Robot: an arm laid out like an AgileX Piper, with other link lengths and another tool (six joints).
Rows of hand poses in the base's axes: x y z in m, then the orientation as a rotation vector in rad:
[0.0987, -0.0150, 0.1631, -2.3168, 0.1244, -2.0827]
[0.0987, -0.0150, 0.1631, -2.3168, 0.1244, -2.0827]
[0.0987, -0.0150, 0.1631, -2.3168, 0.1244, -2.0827]
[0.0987, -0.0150, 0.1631, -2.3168, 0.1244, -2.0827]
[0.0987, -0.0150, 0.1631, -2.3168, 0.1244, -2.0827]
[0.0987, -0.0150, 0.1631, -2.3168, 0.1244, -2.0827]
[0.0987, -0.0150, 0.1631, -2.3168, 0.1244, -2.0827]
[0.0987, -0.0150, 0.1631, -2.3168, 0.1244, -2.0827]
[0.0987, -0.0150, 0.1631, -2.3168, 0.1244, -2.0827]
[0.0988, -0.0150, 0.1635, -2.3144, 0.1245, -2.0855]
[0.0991, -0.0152, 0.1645, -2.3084, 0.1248, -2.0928]
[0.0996, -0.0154, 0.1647, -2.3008, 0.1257, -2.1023]
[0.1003, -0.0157, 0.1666, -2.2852, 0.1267, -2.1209]
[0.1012, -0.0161, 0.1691, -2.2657, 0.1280, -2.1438]
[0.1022, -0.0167, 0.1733, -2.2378, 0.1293, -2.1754]
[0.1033, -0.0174, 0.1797, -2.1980, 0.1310, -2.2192]
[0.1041, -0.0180, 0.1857, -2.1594, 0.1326, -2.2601]
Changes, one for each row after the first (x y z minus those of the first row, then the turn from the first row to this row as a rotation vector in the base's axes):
[0.0000, 0.0000, 0.0000, 0.0000, 0.0000, 0.0000]
[0.0000, 0.0000, 0.0000, 0.0000, 0.0000, 0.0000]
[0.0000, 0.0000, 0.0000, 0.0000, 0.0000, 0.0000]
[0.0000, 0.0000, 0.0000, 0.0000, 0.0000, 0.0000]
[0.0000, 0.0000, 0.0000, 0.0000, 0.0000, 0.0000]
[0.0000, 0.0000, 0.0000, 0.0000, 0.0000, 0.0000]
[0.0000, 0.0000, 0.0000, 0.0000, 0.0000, 0.0000]
[0.0000, 0.0000, 0.0000, 0.0000, 0.0000, 0.0000]
[0.0001, 0.0000, 0.0004, -0.0001, -0.0024, -0.0002]
[0.0004, -0.0002, 0.0014, -0.0004, -0.0084, -0.0008]
[0.0009, -0.0004, 0.0016, -0.0008, -0.0161, -0.0021]
[0.0016, -0.0007, 0.0035, -0.0016, -0.0316, -0.0039]
[0.0025, -0.0011, 0.0060, -0.0026, -0.0508, -0.0061]
[0.0035, -0.0017, 0.0102, -0.0039, -0.0776, -0.0089]
[0.0046, -0.0024, 0.0166, -0.0060, -0.1153, -0.0128]
[0.0054, -0.0030, 0.0226, -0.0079, -0.1511, -0.0165]

